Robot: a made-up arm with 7 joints.
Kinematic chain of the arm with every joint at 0, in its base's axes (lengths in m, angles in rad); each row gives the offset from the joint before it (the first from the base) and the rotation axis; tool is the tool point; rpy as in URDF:
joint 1: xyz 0.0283 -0.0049 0.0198 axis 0 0.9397 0.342
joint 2: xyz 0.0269 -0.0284 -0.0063 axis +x
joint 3: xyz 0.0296 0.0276 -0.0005 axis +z
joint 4: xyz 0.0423 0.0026 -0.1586 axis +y
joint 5: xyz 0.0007 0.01 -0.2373 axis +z
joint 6: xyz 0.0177 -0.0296 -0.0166 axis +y
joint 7: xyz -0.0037 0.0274 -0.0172 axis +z
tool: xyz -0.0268 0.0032 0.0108 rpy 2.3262 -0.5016 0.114
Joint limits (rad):
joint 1: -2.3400..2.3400
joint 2: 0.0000..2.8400
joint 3: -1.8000..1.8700
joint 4: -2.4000..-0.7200
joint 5: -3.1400..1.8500
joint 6: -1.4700..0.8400
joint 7: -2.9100..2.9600
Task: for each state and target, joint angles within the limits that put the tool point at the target. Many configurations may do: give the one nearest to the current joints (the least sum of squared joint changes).
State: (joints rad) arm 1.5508 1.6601 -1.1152 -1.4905 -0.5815 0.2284 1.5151
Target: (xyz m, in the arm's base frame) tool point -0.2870 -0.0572 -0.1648
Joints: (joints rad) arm 1.6106 0.9596 -1.1309 -1.4105 -0.5923 0.1813 1.5383
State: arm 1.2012 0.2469 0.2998 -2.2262 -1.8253 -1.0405 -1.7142
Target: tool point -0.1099 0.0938 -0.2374
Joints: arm 1.9697 0.1362 0.1167 -2.1098 -1.8548 -1.0710 -1.8118
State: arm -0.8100 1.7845 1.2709 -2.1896 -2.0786 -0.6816 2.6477
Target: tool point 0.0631 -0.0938 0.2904
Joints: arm -0.5336 1.7431 1.0889 -2.4000 -2.0316 -0.7023 2.6884
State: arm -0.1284 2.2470 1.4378 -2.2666 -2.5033 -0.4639 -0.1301
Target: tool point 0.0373 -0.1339 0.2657
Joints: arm -0.1394 1.8434 1.5533 -2.3007 -2.5001 -0.3933 -0.1280
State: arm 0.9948 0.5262 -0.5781 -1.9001 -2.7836 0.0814 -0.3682
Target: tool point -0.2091 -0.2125 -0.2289
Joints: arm 1.6536 0.2859 -1.1418 -1.2030 -2.8251 -0.1085 -0.4215
